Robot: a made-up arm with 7 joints.
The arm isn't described. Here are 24 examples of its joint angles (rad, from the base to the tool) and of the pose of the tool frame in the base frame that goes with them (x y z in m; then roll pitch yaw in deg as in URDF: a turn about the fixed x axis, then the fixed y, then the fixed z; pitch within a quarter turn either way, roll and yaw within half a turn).
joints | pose
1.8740 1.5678 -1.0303 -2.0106 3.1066 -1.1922 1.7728 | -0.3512 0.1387 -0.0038 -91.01 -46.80 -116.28
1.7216 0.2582 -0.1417 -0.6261 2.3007 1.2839 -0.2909 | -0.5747 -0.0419 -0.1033 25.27 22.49 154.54
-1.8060 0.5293 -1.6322 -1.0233 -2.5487 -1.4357 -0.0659 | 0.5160 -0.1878 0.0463 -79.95 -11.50 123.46
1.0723 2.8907 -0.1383 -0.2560 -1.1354 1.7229 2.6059 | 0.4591 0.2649 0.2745 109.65 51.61 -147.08
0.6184 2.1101 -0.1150 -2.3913 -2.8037 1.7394 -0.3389 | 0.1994 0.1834 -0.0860 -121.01 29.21 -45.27
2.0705 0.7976 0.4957 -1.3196 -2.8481 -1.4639 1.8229 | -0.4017 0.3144 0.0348 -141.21 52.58 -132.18
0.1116 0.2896 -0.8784 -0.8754 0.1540 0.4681 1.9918 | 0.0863 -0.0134 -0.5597 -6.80 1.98 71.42
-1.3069 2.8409 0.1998 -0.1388 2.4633 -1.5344 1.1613 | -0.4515 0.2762 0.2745 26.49 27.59 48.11
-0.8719 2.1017 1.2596 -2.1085 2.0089 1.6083 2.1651 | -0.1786 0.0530 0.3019 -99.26 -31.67 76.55
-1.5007 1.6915 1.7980 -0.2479 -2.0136 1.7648 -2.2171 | 0.0655 0.5642 0.1834 -4.57 16.31 -32.65
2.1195 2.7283 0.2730 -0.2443 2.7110 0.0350 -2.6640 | 0.3417 0.4703 -0.1352 -40.76 61.43 -166.15
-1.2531 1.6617 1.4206 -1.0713 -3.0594 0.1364 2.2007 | -0.1086 0.4708 0.2531 -132.95 -36.25 -91.14
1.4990 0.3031 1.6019 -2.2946 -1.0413 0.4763 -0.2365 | -0.1734 0.2418 0.0835 167.72 44.06 43.52
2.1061 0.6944 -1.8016 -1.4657 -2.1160 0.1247 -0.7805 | -0.3586 -0.2425 0.2245 86.94 -48.24 167.33
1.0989 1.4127 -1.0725 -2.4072 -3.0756 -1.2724 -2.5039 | -0.1732 0.0894 -0.2011 -10.89 42.65 -35.10
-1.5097 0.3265 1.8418 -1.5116 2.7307 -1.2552 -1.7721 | 0.3686 0.3069 -0.0002 -42.82 55.48 150.01
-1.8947 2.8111 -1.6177 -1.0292 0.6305 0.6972 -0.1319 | -0.2051 0.5017 0.0959 74.07 -43.43 27.20
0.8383 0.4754 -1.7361 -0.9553 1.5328 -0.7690 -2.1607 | -0.4205 -0.0507 -0.3642 4.44 -20.43 -96.78
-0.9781 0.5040 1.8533 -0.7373 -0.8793 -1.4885 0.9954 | 0.3912 0.3661 -0.2171 -158.80 0.56 -171.53
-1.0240 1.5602 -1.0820 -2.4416 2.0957 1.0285 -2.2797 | 0.2652 0.0550 -0.0125 32.42 -11.78 170.34
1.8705 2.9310 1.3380 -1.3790 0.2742 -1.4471 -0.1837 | 0.4537 0.0421 -0.2107 94.27 -29.60 147.64
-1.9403 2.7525 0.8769 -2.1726 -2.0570 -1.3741 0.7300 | -0.3316 -0.0518 0.0495 163.52 -15.17 42.99
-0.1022 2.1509 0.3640 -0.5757 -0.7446 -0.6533 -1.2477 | 0.1276 0.4385 0.3707 -112.49 51.80 94.72
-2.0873 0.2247 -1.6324 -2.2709 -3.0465 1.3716 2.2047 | 0.1232 -0.2856 -0.0496 85.31 16.10 48.68
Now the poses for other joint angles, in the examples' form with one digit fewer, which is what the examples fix.
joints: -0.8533 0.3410 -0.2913 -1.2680 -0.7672 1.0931 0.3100
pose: 0.506 -0.055 -0.101 90.4 -42.2 -57.3
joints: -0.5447 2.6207 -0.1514 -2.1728 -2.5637 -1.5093 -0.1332
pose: 0.191 0.087 0.267 -119.5 -13.8 160.6
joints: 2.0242 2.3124 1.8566 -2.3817 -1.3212 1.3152 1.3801
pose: 0.278 0.057 -0.040 145.3 -11.8 -141.3
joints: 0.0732 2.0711 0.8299 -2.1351 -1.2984 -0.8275 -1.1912
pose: 0.210 0.079 0.267 -63.9 -12.5 59.1
